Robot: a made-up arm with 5 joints.
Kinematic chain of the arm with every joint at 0, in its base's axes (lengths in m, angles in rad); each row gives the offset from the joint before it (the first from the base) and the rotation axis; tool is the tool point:
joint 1: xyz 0 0 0.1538 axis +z
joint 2: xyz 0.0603 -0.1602 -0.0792 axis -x
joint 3: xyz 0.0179 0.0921 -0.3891 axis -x
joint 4: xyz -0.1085 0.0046 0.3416 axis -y
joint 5: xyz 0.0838 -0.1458 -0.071 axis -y
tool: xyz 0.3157 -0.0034 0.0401
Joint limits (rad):
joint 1: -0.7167..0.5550
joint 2: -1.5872..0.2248
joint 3: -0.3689..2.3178
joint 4: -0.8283..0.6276
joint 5: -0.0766..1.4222
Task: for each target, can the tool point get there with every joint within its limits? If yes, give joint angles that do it. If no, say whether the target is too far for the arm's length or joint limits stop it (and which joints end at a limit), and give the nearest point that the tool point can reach.
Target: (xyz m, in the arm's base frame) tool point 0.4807 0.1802 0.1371
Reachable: yes | joints -0.5060 -0.6410 1.6620 -0.1949 0.4534
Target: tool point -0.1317 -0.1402 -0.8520
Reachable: no: joint limits stop it (at a limit: joint 1, joint 2, joint 3, joint 4, joint 5) | nearest point -0.2435 0.1994 -0.7351 | short by 0.376 m
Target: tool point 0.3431 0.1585 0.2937
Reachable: yes | joints -0.4863 -0.5510 1.1670 -0.1718 0.9797
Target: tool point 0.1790 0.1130 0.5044
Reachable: yes | joints -0.2744 -0.8358 1.0170 0.2773 0.9391
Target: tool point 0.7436 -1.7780 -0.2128
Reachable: no: too far | nearest point 0.1970 -0.4710 -0.0260 | short by 1.429 m
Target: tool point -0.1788 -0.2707 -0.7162
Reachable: no: joint limits stop it (at a limit: joint 1, joint 3, joint 4, joint 5) | nearest point -0.0112 -0.3183 -0.3524 | short by 0.403 m
